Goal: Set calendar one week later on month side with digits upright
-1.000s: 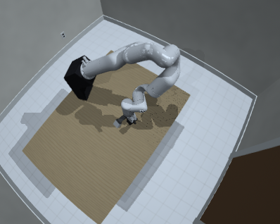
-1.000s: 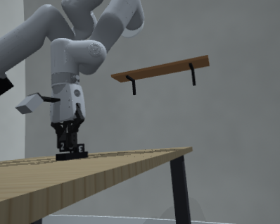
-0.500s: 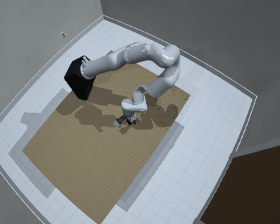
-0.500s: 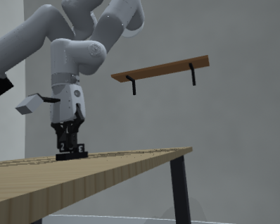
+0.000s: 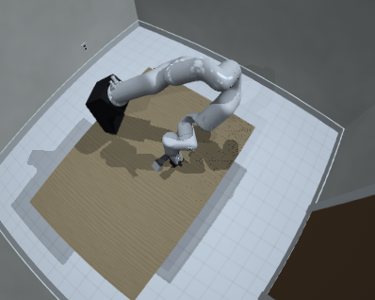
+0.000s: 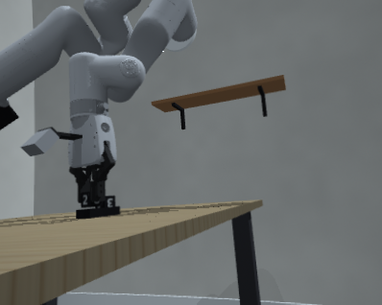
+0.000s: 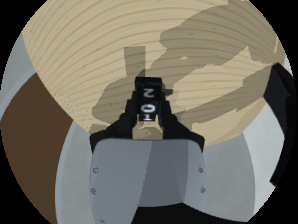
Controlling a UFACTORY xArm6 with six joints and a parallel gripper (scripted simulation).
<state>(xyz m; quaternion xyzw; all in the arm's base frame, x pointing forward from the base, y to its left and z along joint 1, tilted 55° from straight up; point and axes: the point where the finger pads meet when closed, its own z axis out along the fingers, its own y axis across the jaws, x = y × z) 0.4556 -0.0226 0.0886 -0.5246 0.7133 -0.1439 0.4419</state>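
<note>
Now: the black calendar tray 40 mm below my hand and 20 mm to the left of it. Also, from my hand: black cube 30 mm to the left, 30 mm below.
</note>
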